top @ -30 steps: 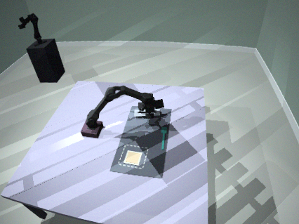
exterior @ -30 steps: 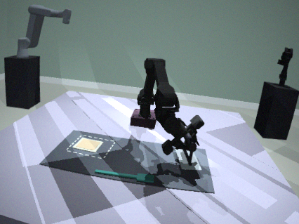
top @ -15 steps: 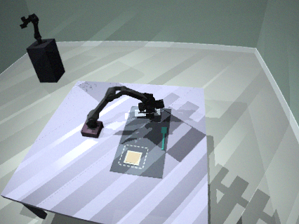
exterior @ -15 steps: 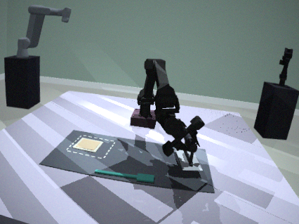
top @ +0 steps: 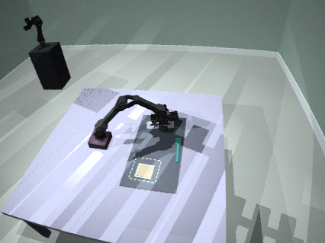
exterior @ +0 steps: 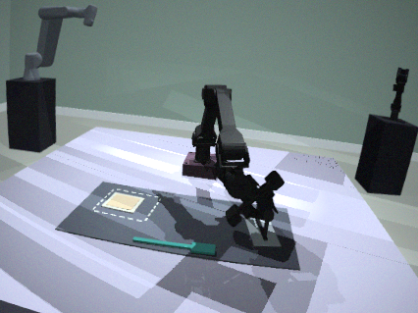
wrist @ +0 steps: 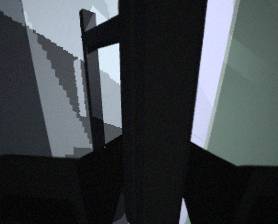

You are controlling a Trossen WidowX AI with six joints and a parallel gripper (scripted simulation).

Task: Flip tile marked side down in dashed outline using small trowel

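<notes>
The trowel is 3 cm to the right of my gripper tip and 1 cm below it. The rest, counted from my gripper tip: tile (44 cm to the right, 7 cm behind, 5 cm below); then dark mat (25 cm to the right, 7 cm below, 2 cm behind); then teal flat tool (24 cm to the right, 12 cm ahead, 5 cm below).
</notes>
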